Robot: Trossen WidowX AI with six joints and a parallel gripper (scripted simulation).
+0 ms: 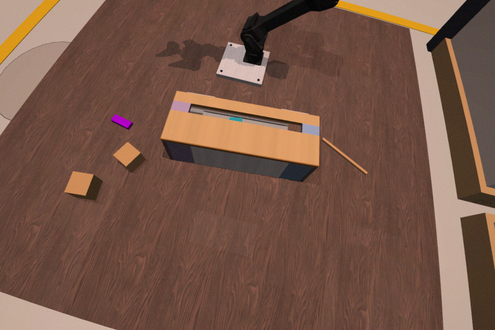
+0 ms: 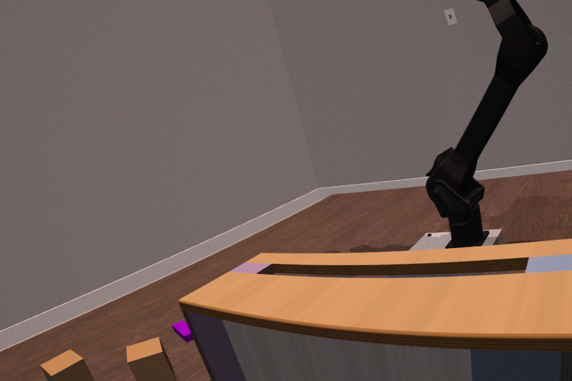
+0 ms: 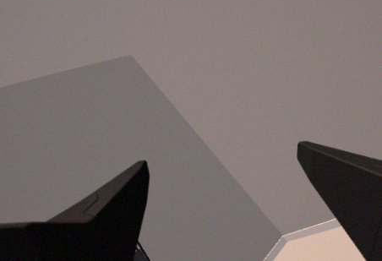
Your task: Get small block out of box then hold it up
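Now: the small teal block 230 mm ahead of my gripper tip, 200 mm to the left of it and 550 mm below it. Round my gripper tip: thin wooden stick (200 mm ahead, 540 mm to the left, 630 mm below); box (220 mm ahead, 220 mm to the left, 570 mm below).
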